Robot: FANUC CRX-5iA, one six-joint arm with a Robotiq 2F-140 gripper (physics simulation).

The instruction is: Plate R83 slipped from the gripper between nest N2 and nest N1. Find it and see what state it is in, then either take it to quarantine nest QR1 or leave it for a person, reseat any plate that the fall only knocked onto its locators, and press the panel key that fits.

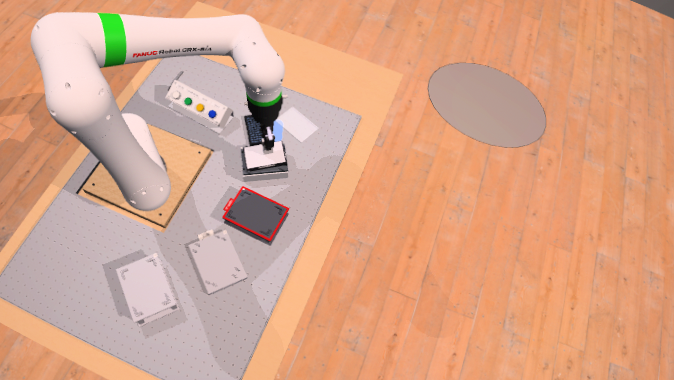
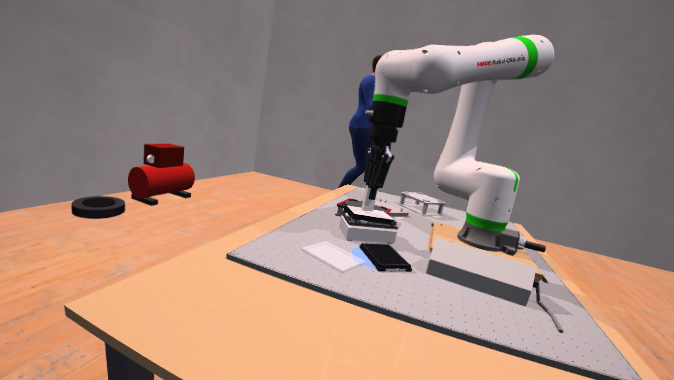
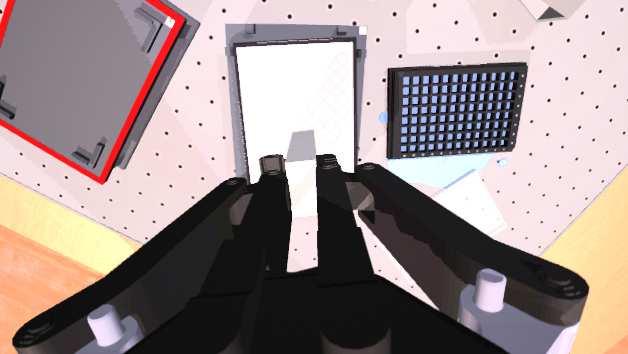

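Seen in the pictures: gripper, fingertip midpoint: [image 1: 268,152] [image 2: 367,210] [image 3: 305,151]; arm's base at its link origin: [image 2: 480,242].
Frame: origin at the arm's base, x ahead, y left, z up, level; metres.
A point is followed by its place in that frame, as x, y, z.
A black well plate [image 1: 253,130] @(0.192, 0.333, -0.005) [image 2: 384,257] @(0.197, 0.371, -0.001) [image 3: 454,109] @(0.203, 0.347, -0.007) lies flat on the perforated table with its wells uncovered and filled with blue. A pale blue spill [image 1: 278,131] @(0.260, 0.384, -0.013) [image 2: 359,258] [image 3: 435,169] @(0.254, 0.384, -0.014) spreads beside it. Its clear lid [image 1: 298,124] @(0.302, 0.444, -0.007) [image 2: 332,255] @(0.296, 0.450, -0.007) [image 3: 472,200] @(0.250, 0.437, -0.007) lies apart on the table. A white-topped plate [image 1: 263,155] @(0.301, 0.239, 0.059) [image 2: 375,213] @(0.289, 0.234, 0.058) [image 3: 289,88] @(0.284, 0.219, 0.057) sits on a raised nest [image 2: 367,232] @(0.282, 0.288, 0.015). My gripper [image 1: 268,144] @(0.309, 0.255, 0.066) [image 2: 368,203] @(0.309, 0.255, 0.066) [image 3: 305,151] @(0.309, 0.255, 0.066) is shut and empty, with its tips at this plate's near edge. The red-edged nest [image 1: 255,213] @(0.388, 0.074, 0.025) [image 3: 74,74] @(0.391, 0.082, 0.025) is empty.
The key panel [image 1: 199,102] @(0.011, 0.281, 0.059) [image 2: 481,270] @(-0.015, 0.337, 0.032) with white, green, yellow and blue keys stands at the back. Two grey nests [image 1: 216,261] @(0.376, -0.107, 0.001) [image 1: 147,286] @(0.275, -0.281, 0.043) are empty. A person in blue [image 2: 360,127] stands behind the arm. A red compressor [image 2: 160,177] and a tyre [image 2: 97,206] stand on the floor.
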